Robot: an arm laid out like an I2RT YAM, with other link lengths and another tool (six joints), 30 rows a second.
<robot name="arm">
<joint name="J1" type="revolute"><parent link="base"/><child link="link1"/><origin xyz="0.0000 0.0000 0.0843"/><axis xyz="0 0 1"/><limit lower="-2.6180" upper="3.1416"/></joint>
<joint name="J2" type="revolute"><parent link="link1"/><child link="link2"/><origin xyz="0.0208 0.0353 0.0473"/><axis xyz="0 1 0"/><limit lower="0.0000" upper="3.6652"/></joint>
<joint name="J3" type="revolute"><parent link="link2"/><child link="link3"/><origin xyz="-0.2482 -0.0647 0.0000"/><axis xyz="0 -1 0"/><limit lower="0.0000" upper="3.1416"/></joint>
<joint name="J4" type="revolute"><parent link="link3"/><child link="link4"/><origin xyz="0.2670 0.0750 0.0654"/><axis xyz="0 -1 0"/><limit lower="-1.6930" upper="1.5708"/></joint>
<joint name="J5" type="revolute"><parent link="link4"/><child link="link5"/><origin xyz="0.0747 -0.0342 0.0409"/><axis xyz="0 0 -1"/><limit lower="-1.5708" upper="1.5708"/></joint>
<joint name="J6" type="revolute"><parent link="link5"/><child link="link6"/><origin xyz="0.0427 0.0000 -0.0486"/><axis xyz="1 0 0"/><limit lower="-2.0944" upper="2.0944"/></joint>
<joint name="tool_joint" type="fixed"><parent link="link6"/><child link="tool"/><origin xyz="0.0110 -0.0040 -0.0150" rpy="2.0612 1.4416 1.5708"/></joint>
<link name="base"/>
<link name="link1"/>
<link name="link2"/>
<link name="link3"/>
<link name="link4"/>
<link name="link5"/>
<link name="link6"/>
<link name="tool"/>
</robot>
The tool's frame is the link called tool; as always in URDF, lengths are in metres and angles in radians.
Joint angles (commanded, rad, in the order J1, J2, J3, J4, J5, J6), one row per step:
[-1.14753 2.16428 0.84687 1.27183 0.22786 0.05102]
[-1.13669 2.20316 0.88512 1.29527 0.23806 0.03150]
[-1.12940 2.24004 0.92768 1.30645 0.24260 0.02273]
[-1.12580 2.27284 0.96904 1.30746 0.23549 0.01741]
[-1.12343 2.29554 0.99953 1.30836 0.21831 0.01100]
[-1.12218 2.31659 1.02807 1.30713 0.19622 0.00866]
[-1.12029 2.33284 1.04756 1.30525 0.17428 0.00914]
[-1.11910 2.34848 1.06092 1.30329 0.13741 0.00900]
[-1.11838 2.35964 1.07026 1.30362 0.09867 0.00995]
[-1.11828 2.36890 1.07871 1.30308 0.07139 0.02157]
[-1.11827 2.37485 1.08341 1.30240 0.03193 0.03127]
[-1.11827 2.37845 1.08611 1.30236 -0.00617 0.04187]
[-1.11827 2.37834 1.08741 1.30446 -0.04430 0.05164]
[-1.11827 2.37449 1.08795 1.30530 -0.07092 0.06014]
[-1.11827 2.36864 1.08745 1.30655 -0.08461 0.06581]
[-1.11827 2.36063 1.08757 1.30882 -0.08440 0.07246]
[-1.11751 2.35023 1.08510 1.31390 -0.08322 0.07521]
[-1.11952 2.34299 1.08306 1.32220 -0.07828 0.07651]
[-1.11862 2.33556 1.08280 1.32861 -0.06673 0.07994]
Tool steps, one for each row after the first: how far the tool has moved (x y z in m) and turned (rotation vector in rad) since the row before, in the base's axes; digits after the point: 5 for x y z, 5 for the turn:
[0.00679 -0.00589 -0.00270 -0.02468 0.00997 0.00129]
[0.00631 -0.00698 -0.00265 -0.01702 0.00151 0.00287]
[0.00541 -0.00706 -0.00280 -0.00972 0.00110 0.01072]
[0.00450 -0.00514 -0.00152 -0.00929 0.00263 0.01950]
[0.00416 -0.00479 -0.00168 -0.00635 -0.00013 0.02330]
[0.00357 -0.00277 -0.00214 -0.00128 -0.00067 0.02384]
[0.00337 -0.00127 -0.00355 0.00349 0.00257 0.03805]
[0.00298 -0.00066 -0.00239 0.00140 0.00028 0.03947]
[0.00222 -0.00074 -0.00196 0.00523 -0.00992 0.02753]
[0.00245 0.00014 -0.00151 0.00531 -0.00766 0.03958]
[0.00222 0.00047 -0.00092 0.00518 -0.00882 0.03821]
[0.00218 0.00054 0.00063 0.00114 -0.00981 0.03824]
[0.00162 0.00024 0.00194 -0.00074 -0.00932 0.02675]
[0.00090 0.00003 0.00262 -0.00320 -0.00750 0.01381]
[0.00040 -0.00061 0.00388 -0.00595 -0.01026 -0.00001]
[0.00041 -0.00009 0.00462 -0.01027 -0.00810 -0.00030]
[-0.00099 -0.00068 0.00375 -0.01136 -0.00726 -0.00687]
[0.00010 -0.00055 0.00407 -0.01016 -0.00961 -0.01039]

